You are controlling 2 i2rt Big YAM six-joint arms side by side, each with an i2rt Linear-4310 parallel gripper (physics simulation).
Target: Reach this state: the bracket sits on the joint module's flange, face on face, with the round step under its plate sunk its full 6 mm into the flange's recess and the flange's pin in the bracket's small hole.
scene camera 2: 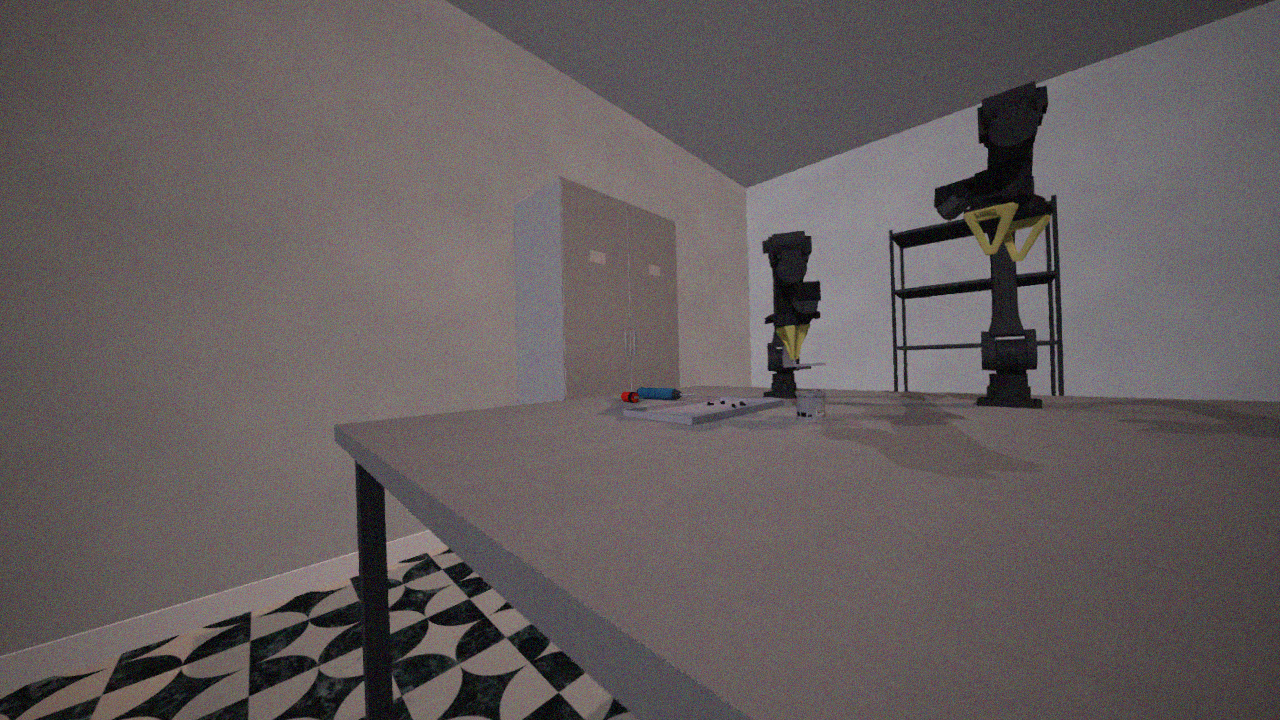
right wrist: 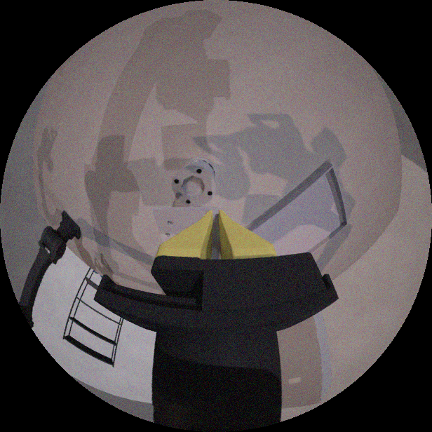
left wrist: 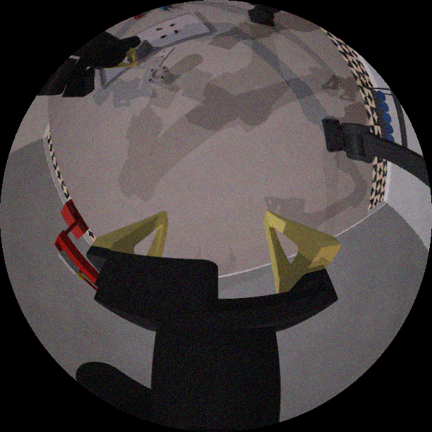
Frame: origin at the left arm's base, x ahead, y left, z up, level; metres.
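Seen in the pictures: left gripper, between the fingertips: [scene camera 2: 1004,258]; right gripper, between the fingertips: [scene camera 2: 794,359]; left arm's base, origin of its link: [scene camera 2: 1008,405]; right arm's base, origin of its link: [scene camera 2: 783,396].
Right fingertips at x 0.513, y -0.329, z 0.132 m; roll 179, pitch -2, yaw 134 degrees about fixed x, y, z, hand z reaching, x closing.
Offsets run from my right fingertips to a thing's top centre. "spot": to the spot under its first point.
The joint module @[dx -0.024, dy +0.023, dz -0.068 m] [scene camera 2: 810,407] [left wrist: 158,76] [right wrist: 205,181] is a pale short cylinder standing on the table, its flange with dark holes and a round recess facing up. My right gripper [scene camera 2: 795,359] [right wrist: 215,215] is shut on the grey bracket [scene camera 2: 810,365] [right wrist: 191,217], whose flat plate hangs roughly level, raised above the table. In the right wrist view the plate lies just below the flange and partly behind the fingers; its step is hidden. The bracket [left wrist: 165,56] also shows near the module in the left wrist view. My left gripper [scene camera 2: 1004,257] [left wrist: 215,216] is wide open, empty and high above the table.
A shallow grey tray @[dx -0.013, dy -0.245, dz -0.116 m] [scene camera 2: 702,415] [left wrist: 204,26] [right wrist: 296,192] lies beside the module, with several small dark parts @[spot: dx -0.126, dy -0.272, dz -0.123 m] [scene camera 2: 725,402] [left wrist: 167,31]. Behind it lie a blue cylinder @[dx -0.154, dy -0.540, dz -0.091 m] [scene camera 2: 658,394] and a red piece @[dx -0.031, dy -0.567, dz -0.098 m] [scene camera 2: 630,396]. A cabinet [scene camera 2: 595,304] and a shelf rack [scene camera 2: 1058,304] stand farther back.
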